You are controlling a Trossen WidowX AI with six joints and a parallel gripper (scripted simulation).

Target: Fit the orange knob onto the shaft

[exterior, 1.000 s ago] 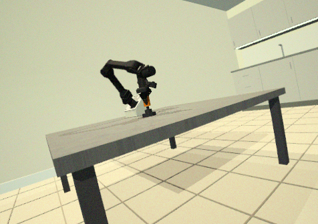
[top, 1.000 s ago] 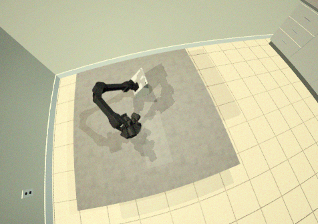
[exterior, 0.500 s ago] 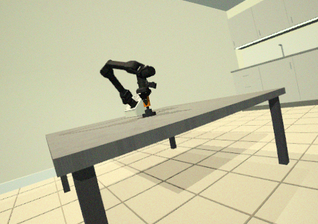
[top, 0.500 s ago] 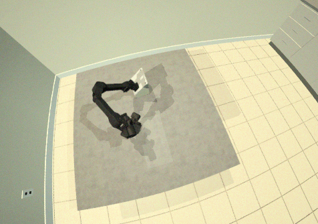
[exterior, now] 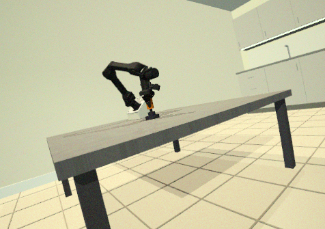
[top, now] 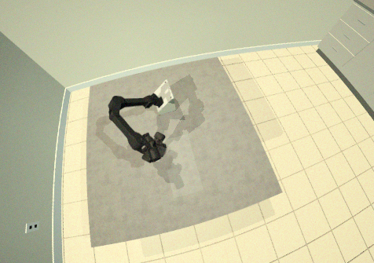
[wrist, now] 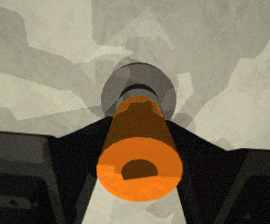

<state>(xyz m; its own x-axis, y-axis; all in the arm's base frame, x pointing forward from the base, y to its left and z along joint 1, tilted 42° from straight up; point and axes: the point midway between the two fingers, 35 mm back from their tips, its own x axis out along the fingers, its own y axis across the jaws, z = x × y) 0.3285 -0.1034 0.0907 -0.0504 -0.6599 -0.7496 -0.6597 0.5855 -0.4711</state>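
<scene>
Now: the orange knob 20 mm above my gripper tip. Round my gripper tip: round pedestal: 40 mm below.
</scene>
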